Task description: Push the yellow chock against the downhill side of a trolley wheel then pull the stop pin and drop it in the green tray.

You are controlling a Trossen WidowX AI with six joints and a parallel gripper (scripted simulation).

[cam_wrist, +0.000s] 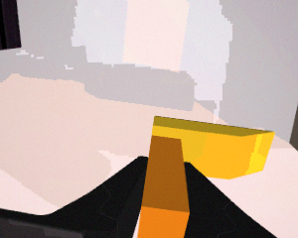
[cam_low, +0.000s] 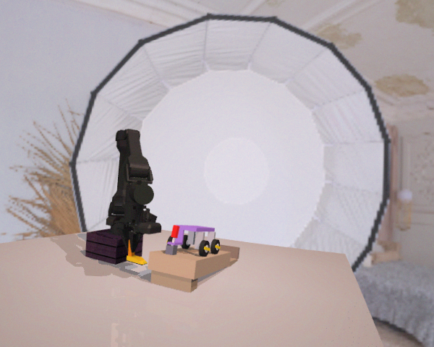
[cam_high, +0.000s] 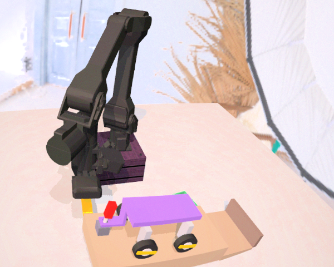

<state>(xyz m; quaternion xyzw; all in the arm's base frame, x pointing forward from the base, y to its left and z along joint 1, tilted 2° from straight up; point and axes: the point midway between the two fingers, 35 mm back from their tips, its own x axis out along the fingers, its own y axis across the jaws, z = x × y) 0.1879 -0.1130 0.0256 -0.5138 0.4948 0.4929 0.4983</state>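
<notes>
Right now my gripper tip is 130 mm short of the red-headed stop pin, 60 mm below it and 40 mm to the right of it. Round my gripper tip: tan ramp (150 mm to the left, 140 mm ahead, 20 mm below); then yellow chock (20 mm ahead, 10 mm below); then purple trolley (140 mm to the left, 140 mm ahead, 40 mm above).
</notes>
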